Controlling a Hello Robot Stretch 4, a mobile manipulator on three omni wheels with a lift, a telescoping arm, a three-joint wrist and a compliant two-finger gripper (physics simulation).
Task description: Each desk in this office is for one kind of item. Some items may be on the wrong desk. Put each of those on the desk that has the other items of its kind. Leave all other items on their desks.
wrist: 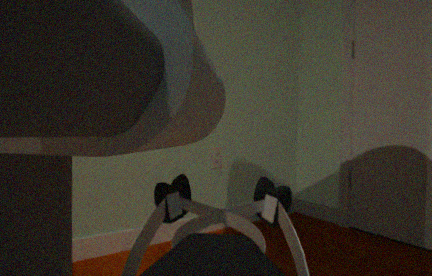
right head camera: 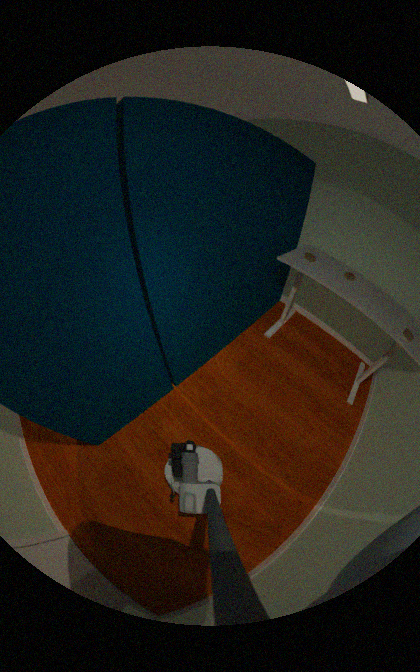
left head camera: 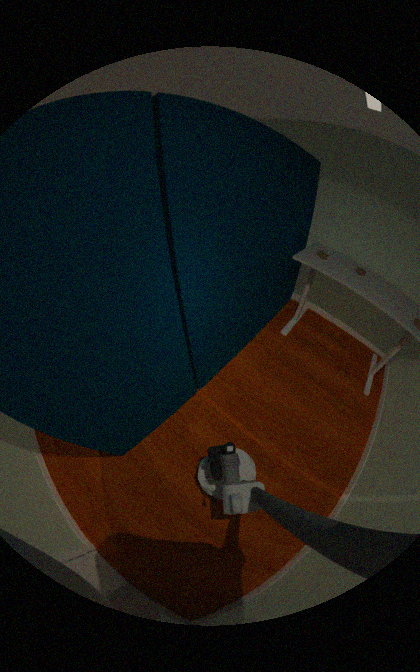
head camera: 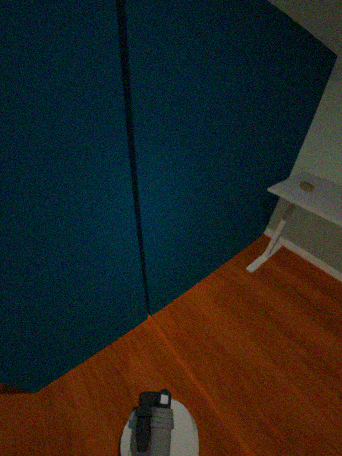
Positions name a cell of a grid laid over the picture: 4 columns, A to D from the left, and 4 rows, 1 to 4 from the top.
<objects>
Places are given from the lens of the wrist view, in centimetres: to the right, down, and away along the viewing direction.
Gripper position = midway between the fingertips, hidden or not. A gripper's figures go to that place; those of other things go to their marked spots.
gripper (wrist: C3): 1, 5, 25
door (wrist: D3): 86, 9, 140
</objects>
